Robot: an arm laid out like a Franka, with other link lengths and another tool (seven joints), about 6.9 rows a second.
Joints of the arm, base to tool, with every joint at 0 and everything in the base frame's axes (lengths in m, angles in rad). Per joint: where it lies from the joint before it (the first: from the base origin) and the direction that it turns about. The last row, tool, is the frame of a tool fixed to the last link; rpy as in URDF.
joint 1: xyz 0 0 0.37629 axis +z
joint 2: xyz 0 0 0 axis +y
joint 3: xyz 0 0 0.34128 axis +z
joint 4: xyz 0.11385 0 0 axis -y
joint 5: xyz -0.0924 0 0.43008 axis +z
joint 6: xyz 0 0 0 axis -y
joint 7: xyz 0.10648 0 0 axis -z
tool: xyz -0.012 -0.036 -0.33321 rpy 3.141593 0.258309 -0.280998
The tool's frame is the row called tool.
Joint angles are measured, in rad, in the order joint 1, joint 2, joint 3, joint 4, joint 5, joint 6, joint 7. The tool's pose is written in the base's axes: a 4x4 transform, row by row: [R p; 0 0 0 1], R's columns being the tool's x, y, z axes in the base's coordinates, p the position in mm. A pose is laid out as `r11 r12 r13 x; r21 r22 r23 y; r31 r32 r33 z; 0 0 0 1`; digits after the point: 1 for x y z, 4 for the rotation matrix.
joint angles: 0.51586, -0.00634, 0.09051, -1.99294, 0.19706, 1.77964, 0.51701
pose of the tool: 0.8301 -0.2466 -0.5001 432.4; -0.2245 -0.9688 0.1050 343.3; -0.5104 0.0251 -0.8596 287.8; 0 0 0 1
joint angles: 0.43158, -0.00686, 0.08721, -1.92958, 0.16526, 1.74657, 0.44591
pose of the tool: 0.8518 -0.2485 -0.4611 480.6; -0.2200 -0.9686 0.1156 302.8; -0.4754 0.0030 -0.8798 314.5; 0 0 0 1
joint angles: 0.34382, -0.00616, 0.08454, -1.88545, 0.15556, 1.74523, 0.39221
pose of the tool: 0.8647 -0.2813 -0.4162 524.4; -0.2396 -0.9591 0.1505 261.8; -0.4415 -0.0304 -0.8967 333.9; 0 0 0 1
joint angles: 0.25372, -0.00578, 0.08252, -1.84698, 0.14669, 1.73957, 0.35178
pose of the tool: 0.8678 -0.3264 -0.3746 560.3; -0.2774 -0.9438 0.1798 213.4; -0.4123 -0.0522 -0.9096 351.5; 0 0 0 1
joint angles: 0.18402, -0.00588, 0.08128, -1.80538, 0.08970, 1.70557, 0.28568
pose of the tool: 0.8827 -0.3136 -0.3499 584.0; -0.2827 -0.9493 0.1376 156.1; -0.3753 -0.0226 -0.9266 369.5; 0 0 0 1
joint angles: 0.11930, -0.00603, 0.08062, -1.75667, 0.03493, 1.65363, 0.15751
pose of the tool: 0.9074 -0.2403 -0.3449 599.9; -0.2284 -0.9706 0.0753 98.8; -0.3528 0.0105 -0.9356 391.0; 0 0 0 1
